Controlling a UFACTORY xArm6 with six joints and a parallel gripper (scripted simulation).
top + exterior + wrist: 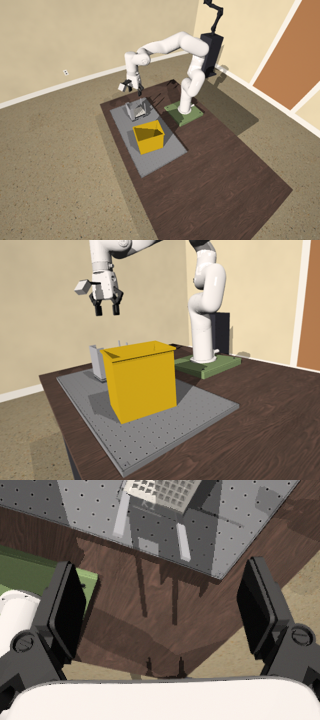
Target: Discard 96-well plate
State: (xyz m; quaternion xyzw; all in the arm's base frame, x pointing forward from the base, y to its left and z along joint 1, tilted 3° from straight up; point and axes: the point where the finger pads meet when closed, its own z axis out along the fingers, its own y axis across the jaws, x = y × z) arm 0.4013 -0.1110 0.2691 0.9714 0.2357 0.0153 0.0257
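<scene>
The white 96-well plate is 230 mm below my hand, 20 mm to the right of it and 10 mm ahead of it. Also, from my hand: yellow plastics bin W1: 300 mm to the left, 180 mm below, 40 mm ahead.
</scene>
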